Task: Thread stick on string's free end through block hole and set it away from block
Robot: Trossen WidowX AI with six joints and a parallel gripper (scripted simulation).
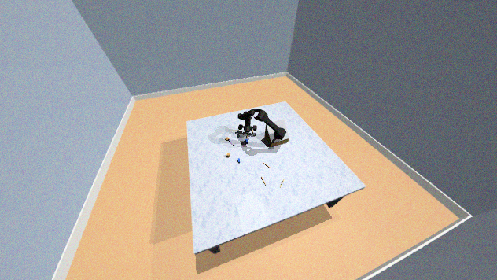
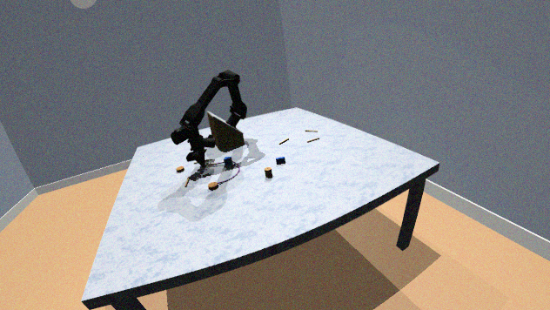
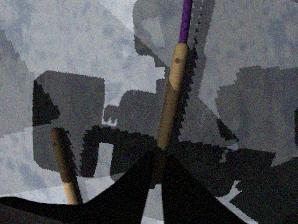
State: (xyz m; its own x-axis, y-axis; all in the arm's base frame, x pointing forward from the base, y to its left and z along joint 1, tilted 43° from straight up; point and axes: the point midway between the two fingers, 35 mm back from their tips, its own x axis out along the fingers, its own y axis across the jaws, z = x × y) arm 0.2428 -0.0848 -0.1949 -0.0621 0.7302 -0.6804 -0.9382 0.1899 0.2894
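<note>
The thin stick is 1 cm ahead of my gripper tip, 4 cm to the left of it and 1 cm above it. The rest, counted from my gripper tip: blue block: 4 cm ahead, 12 cm to the left, 1 cm above; then short wooden cylinder: 24 cm ahead, 24 cm to the left, 2 cm above.
</note>
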